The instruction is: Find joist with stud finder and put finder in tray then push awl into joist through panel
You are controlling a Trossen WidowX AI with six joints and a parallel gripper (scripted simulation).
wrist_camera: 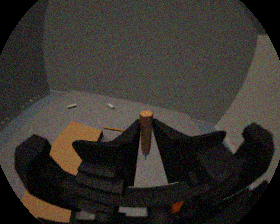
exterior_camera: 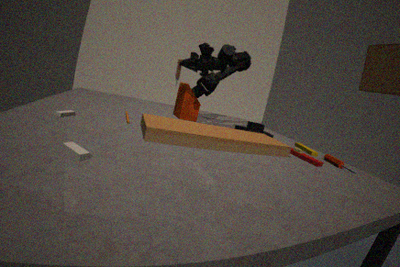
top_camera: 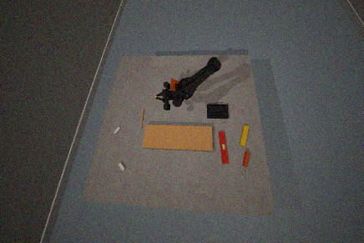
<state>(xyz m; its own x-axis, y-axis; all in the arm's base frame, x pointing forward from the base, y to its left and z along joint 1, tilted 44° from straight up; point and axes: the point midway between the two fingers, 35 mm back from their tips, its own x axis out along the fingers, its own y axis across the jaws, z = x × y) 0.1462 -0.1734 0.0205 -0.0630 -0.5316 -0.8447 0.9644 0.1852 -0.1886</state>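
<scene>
Right now my gripper tip is 2 cm past the awl, 1 cm to the right of it and 5 cm above it. The rest, counted from my gripper tip: dark stud finder (2 cm ahead, 44 cm to the left, 20 cm below); thin orange pencil (6 cm ahead, 17 cm to the right, 24 cm below); black tray (2 cm ahead, 45 cm to the left, 23 cm below).
</scene>
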